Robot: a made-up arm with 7 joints. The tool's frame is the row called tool.
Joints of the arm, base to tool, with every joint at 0 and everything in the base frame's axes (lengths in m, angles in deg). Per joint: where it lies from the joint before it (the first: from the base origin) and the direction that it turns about. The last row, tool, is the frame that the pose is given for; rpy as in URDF.
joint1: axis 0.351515 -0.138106 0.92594 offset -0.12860 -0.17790 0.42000
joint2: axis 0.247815 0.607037 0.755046 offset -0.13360 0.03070 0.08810
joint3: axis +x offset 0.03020 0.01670 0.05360
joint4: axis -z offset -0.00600 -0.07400 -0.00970
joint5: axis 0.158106 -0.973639 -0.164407 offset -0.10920 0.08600 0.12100
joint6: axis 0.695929 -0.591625 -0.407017 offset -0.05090 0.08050 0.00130
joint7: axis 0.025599 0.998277 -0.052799 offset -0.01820 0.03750 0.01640
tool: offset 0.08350 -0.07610 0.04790 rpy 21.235 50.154 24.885
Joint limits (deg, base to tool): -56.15..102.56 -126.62..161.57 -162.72..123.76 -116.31..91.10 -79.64..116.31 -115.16..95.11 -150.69..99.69
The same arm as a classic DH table. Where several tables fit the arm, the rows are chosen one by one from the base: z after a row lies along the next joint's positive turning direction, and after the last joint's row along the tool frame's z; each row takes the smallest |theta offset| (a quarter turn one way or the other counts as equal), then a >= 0, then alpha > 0; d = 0 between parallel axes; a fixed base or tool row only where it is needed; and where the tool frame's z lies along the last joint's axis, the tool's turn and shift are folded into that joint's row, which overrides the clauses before.
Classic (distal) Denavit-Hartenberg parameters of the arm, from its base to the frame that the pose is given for. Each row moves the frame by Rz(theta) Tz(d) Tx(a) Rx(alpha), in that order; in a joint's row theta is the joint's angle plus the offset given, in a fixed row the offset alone. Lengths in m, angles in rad.
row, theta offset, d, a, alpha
base (fixed), 1.1964, 0.554, -0.2126, 0.3873
joint1, -1.1709, -0.1569, -0.1542, -0.792
joint2, 1.3105, 0.1145, -0.0206, 1.3204
joint3, 0.6772, 0.0108, -0.074, 1.5708
joint4, 1.4098, -0.0942, -0.094, -1.4056
joint5, 1.1193, -0.1586, -0.0281, 0.7182
joint6, -0.1337, -0.0734, 0.0056, 2.1547
joint7, -1.19, -0.0537, -0.0157, -1.6092
tool (fixed), -2.8108, 0.0948, 0, 0
Joint limits (rad, base to tool): -0.98..1.79 -2.2099..2.8199 -2.84..2.16 -2.03..1.59 -1.39..2.03 -2.0099..1.66 -2.63..1.7399

